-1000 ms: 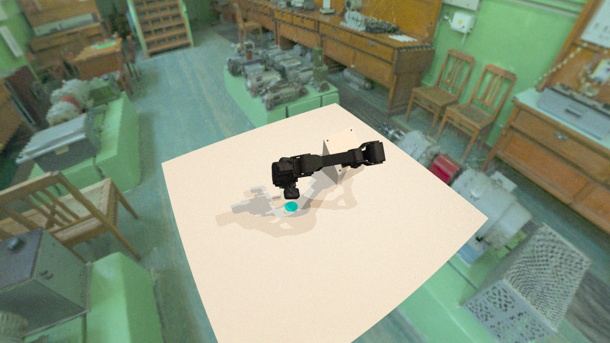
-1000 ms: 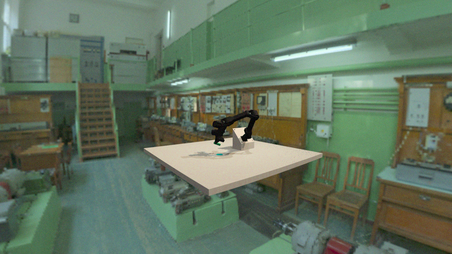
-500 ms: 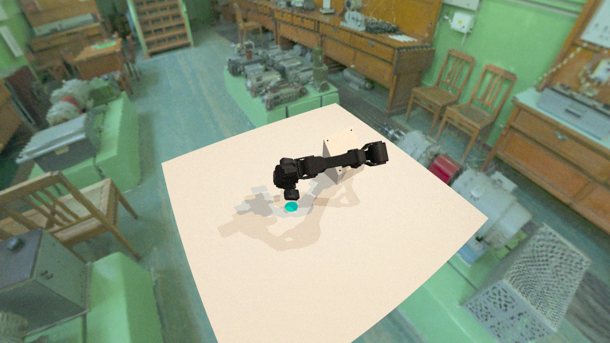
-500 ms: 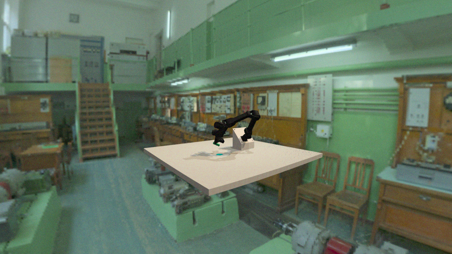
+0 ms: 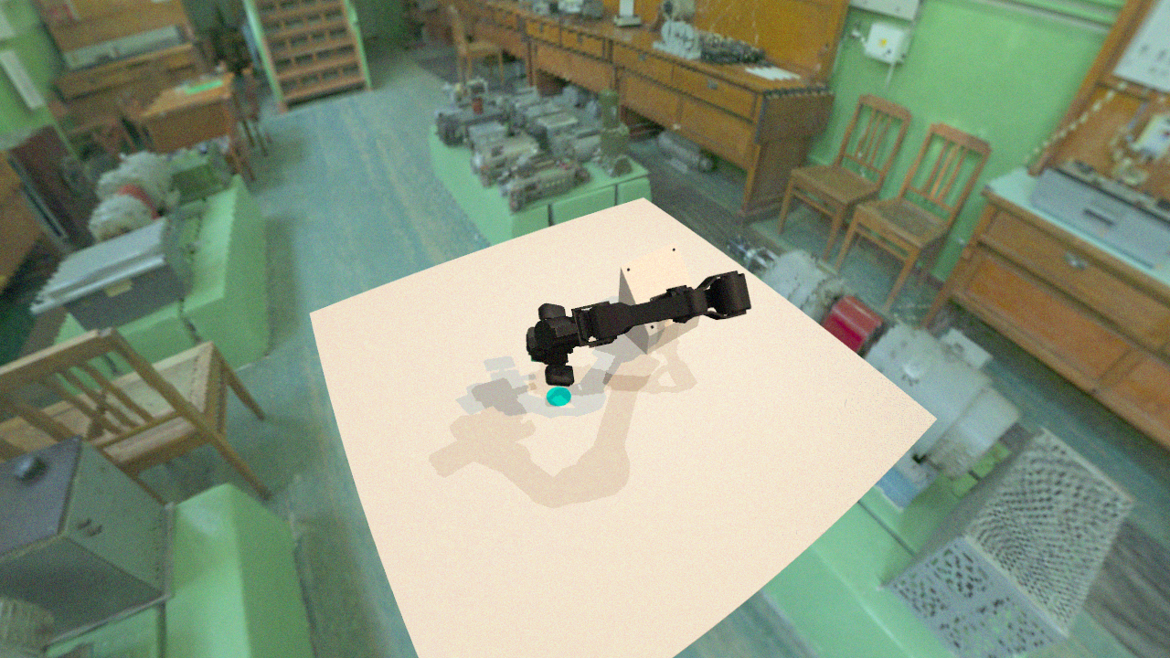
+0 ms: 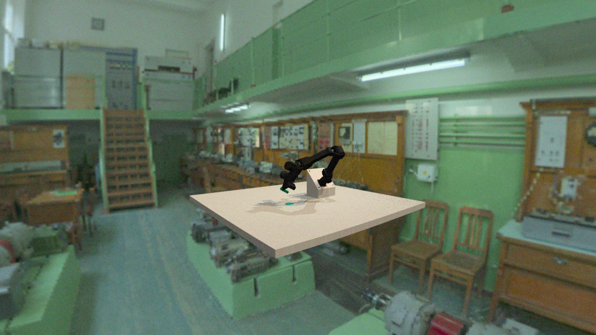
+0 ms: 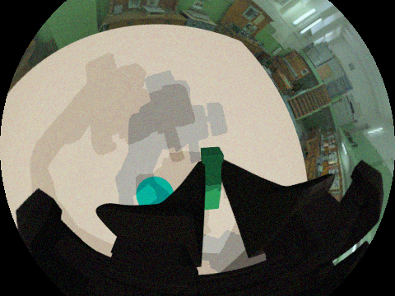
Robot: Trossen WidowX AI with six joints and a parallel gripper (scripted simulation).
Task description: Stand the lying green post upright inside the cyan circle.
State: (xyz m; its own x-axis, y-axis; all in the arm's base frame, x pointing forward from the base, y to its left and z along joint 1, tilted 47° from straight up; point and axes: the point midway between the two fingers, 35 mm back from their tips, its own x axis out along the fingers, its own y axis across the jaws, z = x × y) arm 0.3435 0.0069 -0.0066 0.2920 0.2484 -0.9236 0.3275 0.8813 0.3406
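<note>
My gripper tip is 100 mm above the cyan circle, 60 mm to the right of it and 20 mm past it. From my gripper tip the other things lie so: small green post 20 mm behind, 10 mm below.
</note>
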